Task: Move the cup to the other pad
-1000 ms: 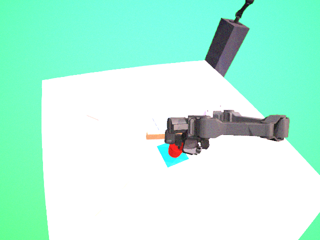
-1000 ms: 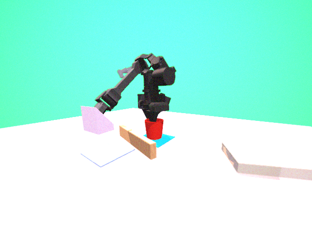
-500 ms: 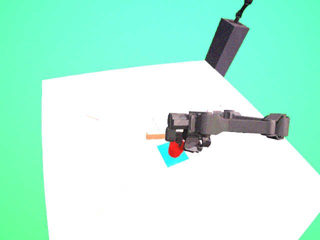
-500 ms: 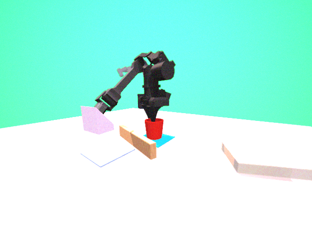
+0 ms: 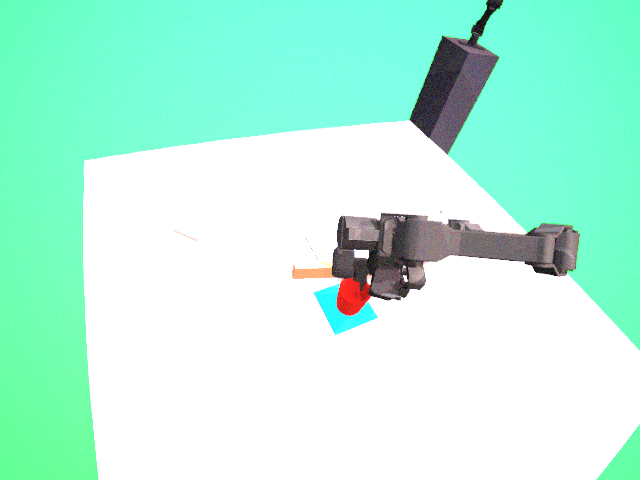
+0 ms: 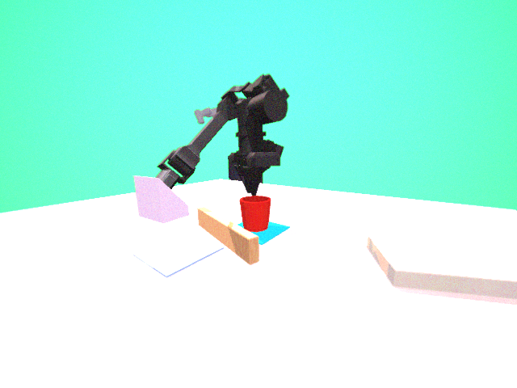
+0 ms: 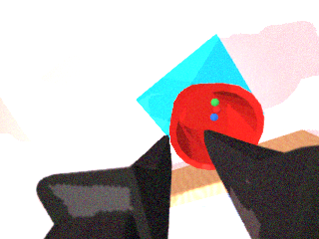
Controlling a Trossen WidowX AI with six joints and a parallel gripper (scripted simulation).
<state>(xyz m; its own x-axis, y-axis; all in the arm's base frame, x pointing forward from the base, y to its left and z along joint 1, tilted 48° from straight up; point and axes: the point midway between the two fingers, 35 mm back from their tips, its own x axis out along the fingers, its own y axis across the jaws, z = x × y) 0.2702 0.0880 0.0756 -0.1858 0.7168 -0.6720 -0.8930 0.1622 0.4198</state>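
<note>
My gripper tip is now 20 mm short of the red cup, 10 mm to the left of it and 40 mm above it. From my gripper tip the other things lie so: cyan pad: 30 mm ahead, 10 mm to the right, 90 mm below; then wooden bar: 10 mm ahead, 100 mm to the right, 70 mm below; then blue marble: 30 mm ahead, 30 mm to the right, 60 mm below.
</note>
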